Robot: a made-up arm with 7 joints.
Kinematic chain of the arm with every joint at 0, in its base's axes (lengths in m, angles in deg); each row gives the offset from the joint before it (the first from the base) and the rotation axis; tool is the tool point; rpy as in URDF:
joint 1: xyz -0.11 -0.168 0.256 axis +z
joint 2: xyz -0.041 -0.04 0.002 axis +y
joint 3: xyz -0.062 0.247 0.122 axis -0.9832 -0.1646 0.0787
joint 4: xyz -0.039 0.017 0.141 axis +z
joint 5: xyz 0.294 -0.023 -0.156 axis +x
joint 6: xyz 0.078 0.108 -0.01 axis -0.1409 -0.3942 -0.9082
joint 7: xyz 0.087 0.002 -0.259 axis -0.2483 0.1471 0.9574
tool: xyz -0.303 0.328 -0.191 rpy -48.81 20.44 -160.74
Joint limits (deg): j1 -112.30..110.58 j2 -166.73..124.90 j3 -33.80..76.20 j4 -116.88..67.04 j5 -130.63..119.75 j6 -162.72..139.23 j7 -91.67..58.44
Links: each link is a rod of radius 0.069 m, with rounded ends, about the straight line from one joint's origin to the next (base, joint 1, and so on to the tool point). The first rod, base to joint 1, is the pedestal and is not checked.
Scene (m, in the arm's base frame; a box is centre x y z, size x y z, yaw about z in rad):
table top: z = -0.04
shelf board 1: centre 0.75 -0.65 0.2 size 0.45 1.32 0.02 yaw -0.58
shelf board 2: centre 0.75 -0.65 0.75 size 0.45 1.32 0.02 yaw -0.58
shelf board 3: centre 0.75 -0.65 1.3 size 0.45 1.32 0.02 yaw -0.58
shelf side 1: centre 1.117 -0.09 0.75 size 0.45 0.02 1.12 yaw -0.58
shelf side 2: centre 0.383 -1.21 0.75 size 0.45 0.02 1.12 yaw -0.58
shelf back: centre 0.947 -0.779 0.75 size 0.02 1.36 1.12 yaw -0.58
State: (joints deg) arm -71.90 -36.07 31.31 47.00 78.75 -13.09 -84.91
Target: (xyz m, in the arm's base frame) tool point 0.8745 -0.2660 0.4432
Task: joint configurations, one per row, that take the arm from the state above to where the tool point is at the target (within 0.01 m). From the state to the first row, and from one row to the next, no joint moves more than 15 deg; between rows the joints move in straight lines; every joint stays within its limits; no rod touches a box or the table.
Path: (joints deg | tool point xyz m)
1: -68.27 -41.09 37.69 33.38 70.55 -17.48 -80.09 | 0.8902 0.2383 0.3230
2: -64.65 -46.12 44.06 19.77 62.35 -21.87 -75.27 | 0.8497 0.1674 0.2992
3: -61.02 -51.14 50.44 6.15 54.15 -26.26 -70.45 | 0.7967 0.0768 0.3091
4: -57.40 -56.17 56.81 -7.46 45.95 -30.65 -65.63 | 0.7226 -0.0182 0.3595
5: -53.77 -61.19 63.19 -21.08 37.75 -35.04 -60.81 | 0.6189 -0.0986 0.4432
6: -60.50 -55.44 59.15 -10.50 45.05 -27.43 -68.95 | 0.7291 -0.1184 0.4379
7: -67.23 -49.68 55.12 0.07 52.35 -19.83 -77.09 | 0.8161 -0.1715 0.4412
8: -73.97 -43.93 51.08 10.65 59.64 -12.23 -85.23 | 0.8745 -0.2660 0.4431

